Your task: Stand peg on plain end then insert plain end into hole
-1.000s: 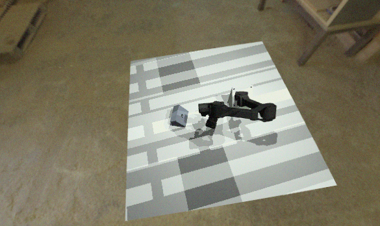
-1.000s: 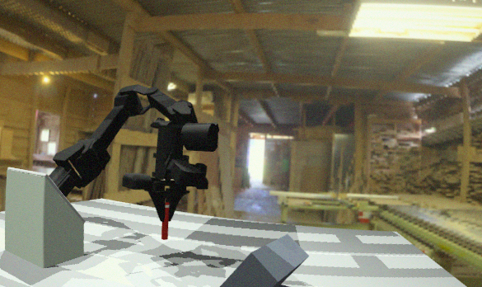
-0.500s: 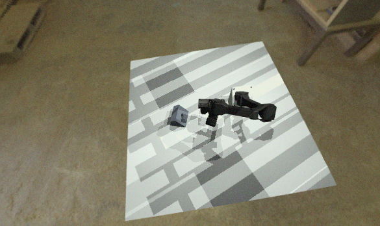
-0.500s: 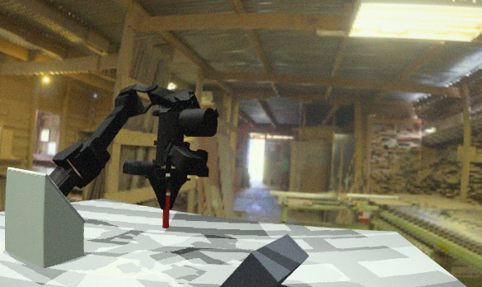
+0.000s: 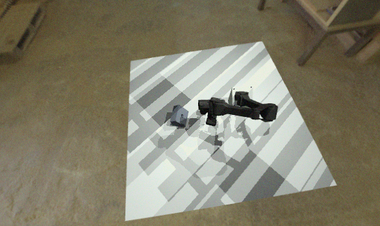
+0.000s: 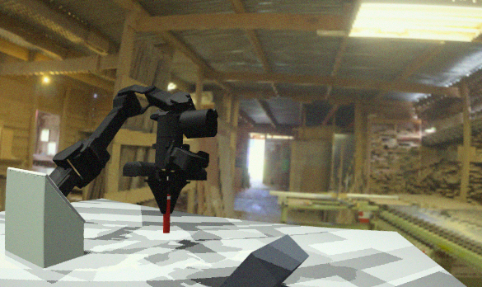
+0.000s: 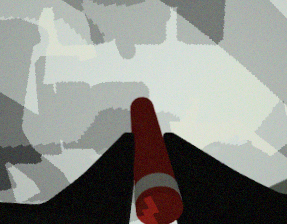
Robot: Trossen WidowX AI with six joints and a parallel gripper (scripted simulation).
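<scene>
Right now the dark sloped panel is 23 cm ahead of my gripper tip, 4 cm to the right of it and 7 cm below it. The rest, counted from my gripper tip: red peg 2 cm above.
</scene>
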